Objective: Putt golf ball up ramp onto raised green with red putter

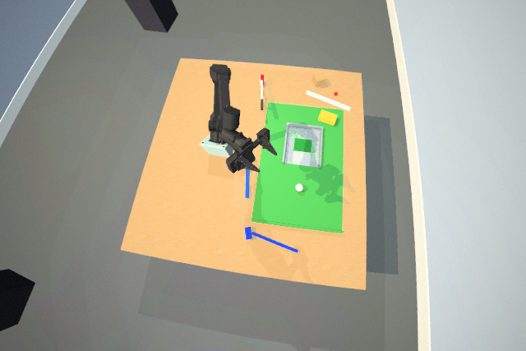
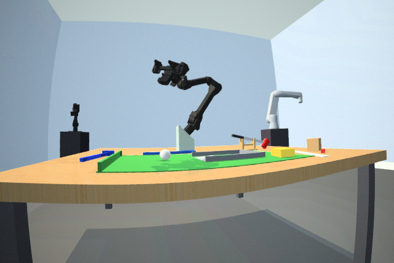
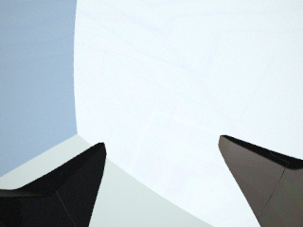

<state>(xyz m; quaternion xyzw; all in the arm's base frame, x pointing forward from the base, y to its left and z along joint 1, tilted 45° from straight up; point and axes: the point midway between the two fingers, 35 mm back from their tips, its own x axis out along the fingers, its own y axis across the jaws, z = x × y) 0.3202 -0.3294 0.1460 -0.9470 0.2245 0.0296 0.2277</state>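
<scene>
Now: gripper tip 17 cm past the small wooden rack, 51 cm to the right of it and 45 cm above it. Round my gripper tip: green mat 15 cm ahead, 18 cm to the left, 48 cm below; red putter 19 cm behind, 54 cm to the left, 42 cm below; white golf ball 17 cm ahead, 2 cm to the left, 45 cm below.
</scene>
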